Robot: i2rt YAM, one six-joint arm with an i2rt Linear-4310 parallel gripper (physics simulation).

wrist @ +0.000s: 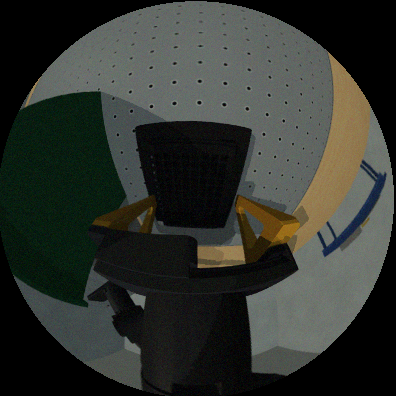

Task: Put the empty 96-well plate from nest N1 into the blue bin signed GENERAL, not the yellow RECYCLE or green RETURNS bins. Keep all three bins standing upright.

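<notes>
A black 96-well plate, with a faint grid of wells, is in the middle of the wrist view, over the grey pegboard-like deck. Its nest and any N1 label cannot be told apart from it in the dark. My gripper is open, its two orange fingers wide apart, with the plate's near part showing between and beyond the tips. The gap in height between tips and plate is hard to judge. A large dark green surface fills the left side; no sign is readable on it. The blue GENERAL bin cannot be made out.
The grey deck has rows of small holes. A light wooden edge runs along its right side. Beyond it, at the far right, is a curved blue frame. A dark arm-like part shows at lower left.
</notes>
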